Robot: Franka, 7 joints.
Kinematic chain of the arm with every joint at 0, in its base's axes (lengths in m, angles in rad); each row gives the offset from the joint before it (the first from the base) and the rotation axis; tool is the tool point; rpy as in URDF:
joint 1: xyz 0 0 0.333 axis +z
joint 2: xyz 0 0 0 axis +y
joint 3: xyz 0 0 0.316 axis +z
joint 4: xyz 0.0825 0 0 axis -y
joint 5: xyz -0.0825 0 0.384 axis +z
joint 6: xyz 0 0 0 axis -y
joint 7: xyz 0.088 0 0 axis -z
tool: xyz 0 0 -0.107 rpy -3.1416 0 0
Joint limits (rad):
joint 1: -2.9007..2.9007
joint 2: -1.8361..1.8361
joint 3: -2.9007..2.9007
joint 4: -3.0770..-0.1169
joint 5: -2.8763..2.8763
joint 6: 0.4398..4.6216
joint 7: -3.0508..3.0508
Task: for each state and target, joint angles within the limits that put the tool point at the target. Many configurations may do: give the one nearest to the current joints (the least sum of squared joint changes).
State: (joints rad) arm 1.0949 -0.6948 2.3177 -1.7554 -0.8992 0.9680 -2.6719
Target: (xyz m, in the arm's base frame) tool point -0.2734 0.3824 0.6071
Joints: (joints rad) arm 0.5689 -0.3636 1.6606 -1.7251 -0.9996 0.8661 -2.6719
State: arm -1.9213 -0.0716 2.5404 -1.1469 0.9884 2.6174 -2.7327
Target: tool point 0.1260 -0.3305 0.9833
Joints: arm -2.5307 0.9763 2.5528 -1.5146 1.0095 2.5636 -2.7327
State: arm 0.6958 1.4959 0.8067 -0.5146 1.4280 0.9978 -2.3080
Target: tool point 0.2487 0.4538 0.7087
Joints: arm 0.3669 0.8127 1.2278 -0.8840 1.1383 0.4398 -2.3080
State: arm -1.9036 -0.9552 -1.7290 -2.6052 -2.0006 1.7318 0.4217
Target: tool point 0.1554 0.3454 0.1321
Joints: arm -2.5727 -0.4991 -2.3767 -2.6259 -1.9011 1.4606 0.4217
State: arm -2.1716 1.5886 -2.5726 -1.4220 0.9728 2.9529 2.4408
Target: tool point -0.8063 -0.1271 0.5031
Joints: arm -2.6308 1.7645 -2.3202 -0.9176 0.8740 2.8107 2.4408
